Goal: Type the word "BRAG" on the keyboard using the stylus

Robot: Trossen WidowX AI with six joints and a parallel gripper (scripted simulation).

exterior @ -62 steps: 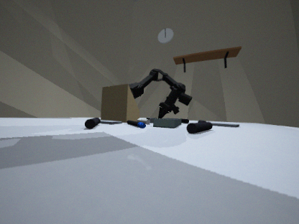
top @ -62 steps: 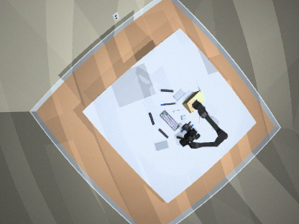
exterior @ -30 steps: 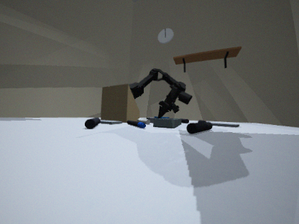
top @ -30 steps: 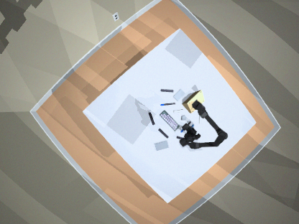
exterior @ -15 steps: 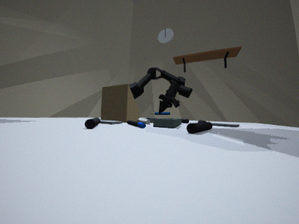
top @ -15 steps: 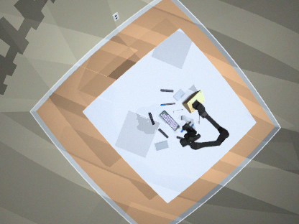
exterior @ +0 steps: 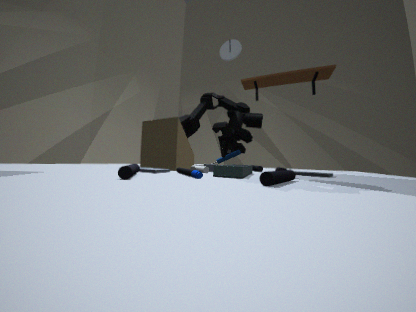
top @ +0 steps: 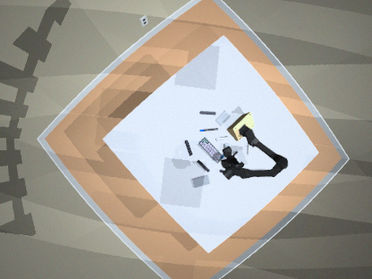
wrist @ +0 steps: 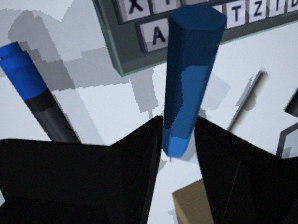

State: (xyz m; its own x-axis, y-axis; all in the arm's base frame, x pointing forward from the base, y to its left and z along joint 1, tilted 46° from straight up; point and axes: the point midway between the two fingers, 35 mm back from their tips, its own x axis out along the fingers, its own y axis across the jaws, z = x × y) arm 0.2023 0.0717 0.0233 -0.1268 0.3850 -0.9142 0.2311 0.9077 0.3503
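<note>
My gripper tip is 10 mm past the blue stylus and 10 mm above it. The rest, counted from my gripper tip: grey block (290 mm ahead, 40 mm to the left, 40 mm below).
</note>
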